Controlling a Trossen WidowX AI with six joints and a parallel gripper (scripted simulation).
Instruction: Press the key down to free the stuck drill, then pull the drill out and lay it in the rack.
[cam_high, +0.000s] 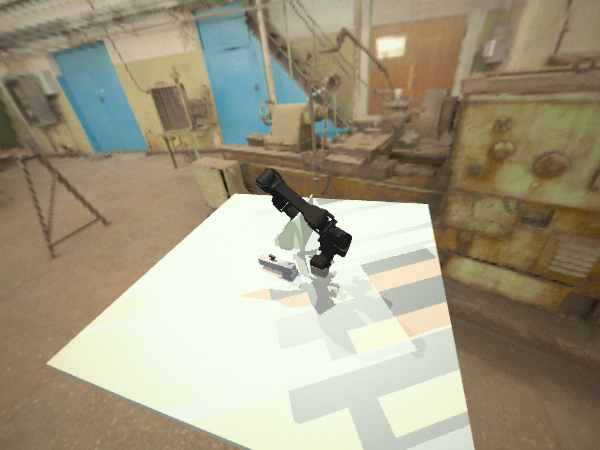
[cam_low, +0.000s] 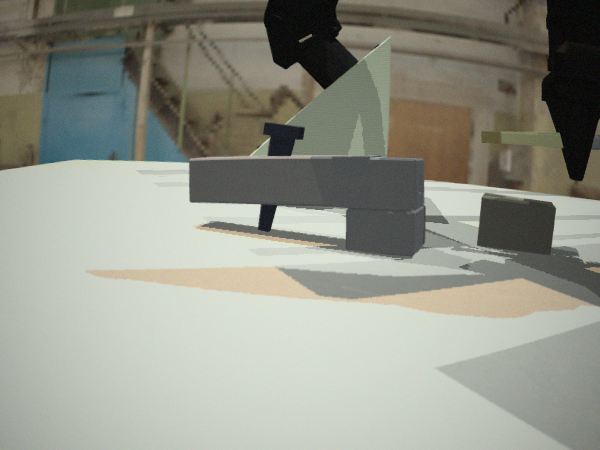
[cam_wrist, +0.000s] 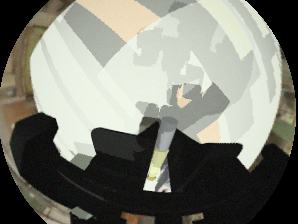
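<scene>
The grey-brown block is 5 cm to the right of my gripper tip, 5 cm below it and 3 cm behind it. From my gripper tip the other things lie so: grey housing bar (23 cm to the right, 3 cm below, 1 cm ahead); drill (4 cm to the right, 3 cm above, 1 cm behind); key (25 cm to the right, 1 cm below).
</scene>
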